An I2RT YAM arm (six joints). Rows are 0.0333 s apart.
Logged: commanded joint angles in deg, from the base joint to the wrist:
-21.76 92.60 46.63 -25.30 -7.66 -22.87
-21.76 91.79 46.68 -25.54 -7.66 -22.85
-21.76 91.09 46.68 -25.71 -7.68 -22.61
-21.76 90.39 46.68 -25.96 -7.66 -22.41
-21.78 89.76 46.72 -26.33 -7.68 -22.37
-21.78 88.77 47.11 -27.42 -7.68 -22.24
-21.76 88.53 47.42 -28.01 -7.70 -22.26
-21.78 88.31 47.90 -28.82 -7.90 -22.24
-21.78 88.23 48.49 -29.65 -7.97 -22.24
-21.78 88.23 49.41 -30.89 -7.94 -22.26
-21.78 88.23 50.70 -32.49 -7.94 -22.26
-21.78 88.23 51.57 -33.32 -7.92 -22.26
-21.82 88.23 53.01 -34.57 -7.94 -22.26
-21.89 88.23 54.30 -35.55 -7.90 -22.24
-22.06 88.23 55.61 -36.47 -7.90 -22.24
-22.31 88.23 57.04 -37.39 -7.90 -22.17
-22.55 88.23 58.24 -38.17 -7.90 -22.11
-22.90 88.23 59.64 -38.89 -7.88 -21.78
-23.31 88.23 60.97 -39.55 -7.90 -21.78
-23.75 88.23 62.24 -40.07 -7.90 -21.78
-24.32 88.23 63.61 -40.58 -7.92 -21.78
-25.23 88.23 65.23 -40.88 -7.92 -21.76
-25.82 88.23 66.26 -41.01 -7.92 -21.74
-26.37 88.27 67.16 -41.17 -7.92 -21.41
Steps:
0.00 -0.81 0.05 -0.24 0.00 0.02
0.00 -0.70 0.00 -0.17 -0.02 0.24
0.00 -0.70 0.00 -0.25 0.02 0.20
-0.02 -0.63 0.04 -0.37 -0.02 0.04
0.00 -0.99 0.39 -1.09 0.00 0.13
0.02 -0.24 0.31 -0.59 -0.02 -0.02
-0.02 -0.22 0.48 -0.81 -0.20 0.02
0.00 -0.08 0.59 -0.83 -0.07 0.00
0.00 0.00 0.92 -1.24 0.03 -0.02
0.00 0.00 1.29 -1.60 0.00 0.00
0.00 0.00 0.87 -0.83 0.02 0.00
-0.04 0.00 1.44 -1.25 -0.02 0.00
-0.07 0.00 1.29 -0.98 0.04 0.02
-0.17 0.00 1.31 -0.92 0.00 0.00
-0.25 0.00 1.43 -0.92 0.00 0.07
-0.24 0.00 1.20 -0.78 0.00 0.06
-0.35 0.00 1.40 -0.72 0.02 0.33
-0.41 0.00 1.33 -0.66 -0.02 0.00
-0.44 0.00 1.27 -0.52 0.00 0.00
-0.57 0.00 1.37 -0.51 -0.02 0.00
-0.91 0.00 1.62 -0.30 0.00 0.02
-0.59 0.00 1.03 -0.13 0.00 0.02
-0.55 0.04 0.90 -0.16 0.00 0.33

